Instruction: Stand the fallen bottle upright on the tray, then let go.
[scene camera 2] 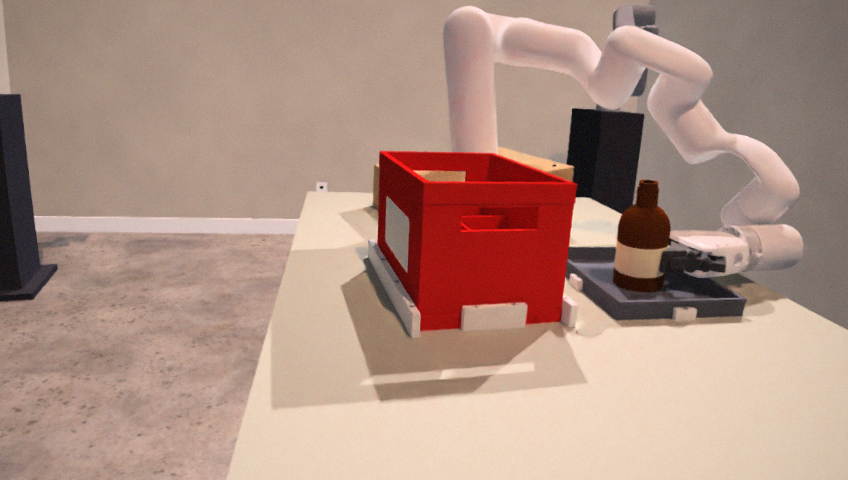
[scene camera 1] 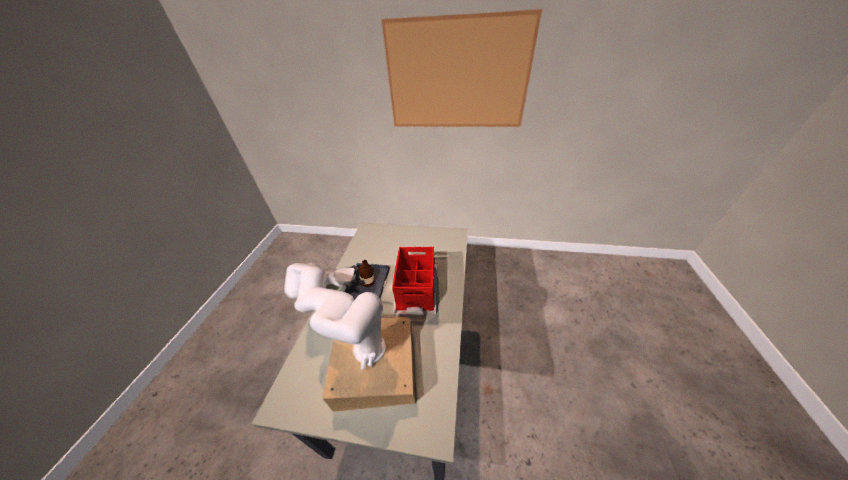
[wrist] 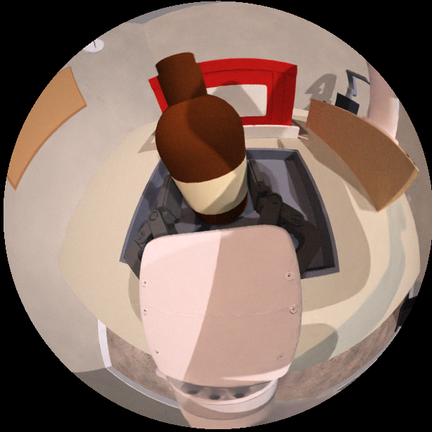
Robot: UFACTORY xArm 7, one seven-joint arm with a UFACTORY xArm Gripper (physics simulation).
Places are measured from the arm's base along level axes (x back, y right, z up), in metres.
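Pixels of known places: gripper, fingertip midpoint: (scene camera 2: 644, 253) (scene camera 1: 365, 276); arm's base, link origin: (scene camera 1: 369, 348).
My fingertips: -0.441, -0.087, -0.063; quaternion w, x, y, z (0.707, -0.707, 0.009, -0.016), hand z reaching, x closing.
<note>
Ahead of a thing's pixels: the offset from my fingertips to its middle, as dx, dy, dz. "*": to the spot under its first point. Level surfaces: height alone.
The brown bottle {-0.001, +0.008, +0.032} (scene camera 1: 365, 273) (scene camera 2: 642, 228) (wrist: 202, 140), with a cream label, is upright over the dark grey tray {+0.008, -0.001, -0.041} (scene camera 1: 381, 273) (scene camera 2: 642, 309) (wrist: 287, 172), inside its walls. Its base is at or very near the tray floor; whether it touches is hard to tell. My gripper (scene camera 2: 661, 261) (wrist: 211, 176) reaches in low and level from the side away from the crate. Its black fingers are shut on the bottle, one on each side at label height. In the scene camera 1 view the arm and hand partly hide the tray, and the fingers are too small to make out.
A red divided crate {+0.058, +0.272, +0.034} (scene camera 1: 413, 298) (scene camera 2: 493, 267) (wrist: 282, 95) stands beside the tray, with low white blocks {* -0.089, +0.286, -0.037} (scene camera 2: 493, 317) along its foot. The arm's wooden base (scene camera 1: 395, 380) (scene camera 2: 538, 164) (wrist: 360, 150) sits farther back on the table {dz -0.054} (scene camera 1: 437, 368) (scene camera 2: 476, 434).
</note>
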